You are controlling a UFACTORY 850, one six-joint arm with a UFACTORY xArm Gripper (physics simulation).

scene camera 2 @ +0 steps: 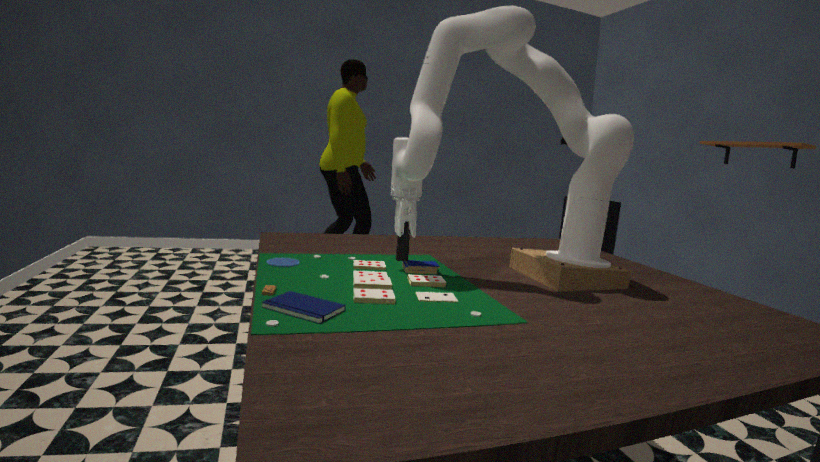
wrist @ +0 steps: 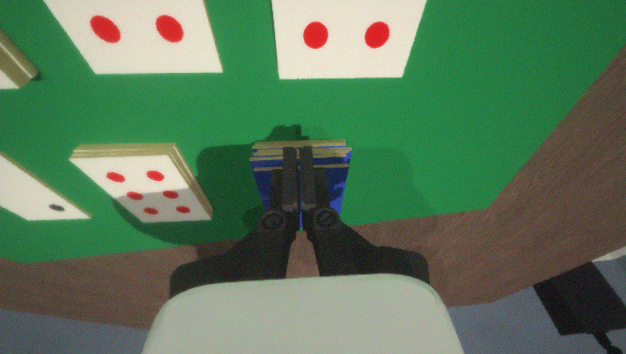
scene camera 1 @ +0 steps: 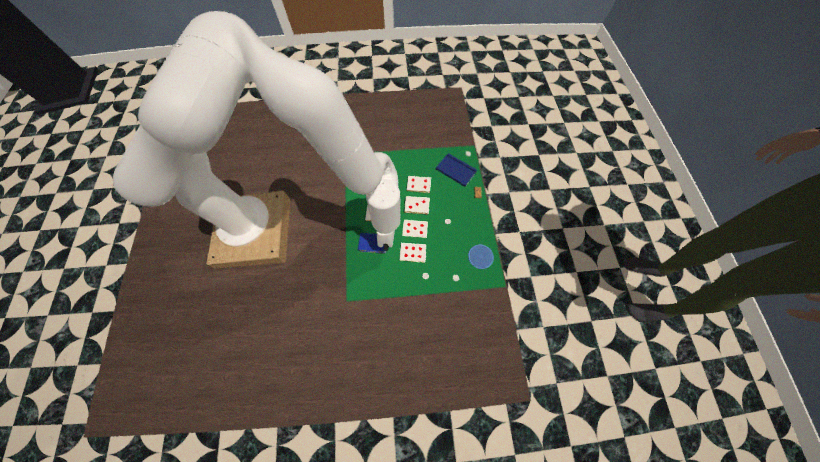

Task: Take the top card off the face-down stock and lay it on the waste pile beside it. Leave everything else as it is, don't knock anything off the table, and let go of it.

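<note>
The face-down stock [scene camera 1: 368,243] [scene camera 2: 425,265] [wrist: 341,186] is a blue-backed stack with uneven edges. In the wrist view its top card sits back toward the robot base, with a strip of blue card showing beyond its far edge. The waste pile [scene camera 1: 368,213] [scene camera 2: 426,280] [wrist: 142,187], face up with six red pips, lies beside the stock; the arm mostly hides it in scene camera 1. My gripper [scene camera 1: 385,245] [scene camera 2: 402,258] [wrist: 298,162] is shut and empty, pointing down at the stock's far edge. Its tips look very close to the stack; contact cannot be told.
Several face-up piles, among them one with six pips [scene camera 1: 413,252] [scene camera 2: 368,264], stand in a row beyond the stock. A black-pip card [scene camera 2: 436,296] [wrist: 35,192] lies past the waste pile. A navy book [scene camera 1: 456,169] [scene camera 2: 304,305], blue disc [scene camera 1: 480,256] [scene camera 2: 282,262] and brown block [scene camera 1: 477,192] [scene camera 2: 268,289] lie farther out.
</note>
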